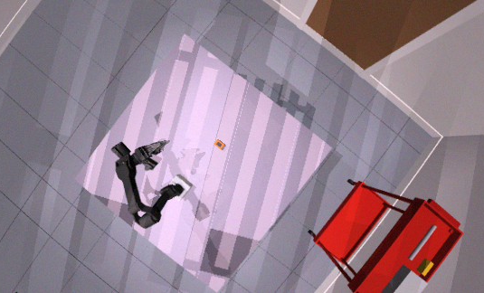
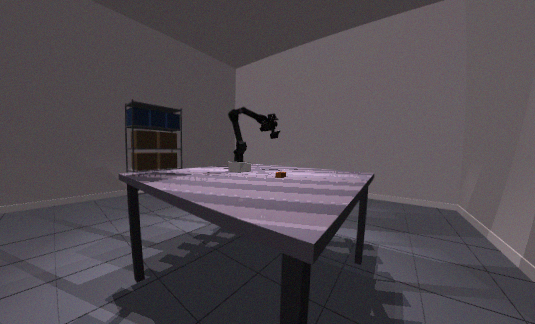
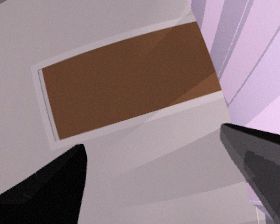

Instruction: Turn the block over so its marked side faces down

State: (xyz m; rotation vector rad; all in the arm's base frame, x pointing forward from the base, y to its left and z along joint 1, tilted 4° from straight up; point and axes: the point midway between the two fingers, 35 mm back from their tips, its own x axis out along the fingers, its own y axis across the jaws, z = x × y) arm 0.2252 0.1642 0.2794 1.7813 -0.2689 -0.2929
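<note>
Now: gripper tip 140 mm short of the orange block, 180 mm to the left of it and 330 mm above it.
</note>
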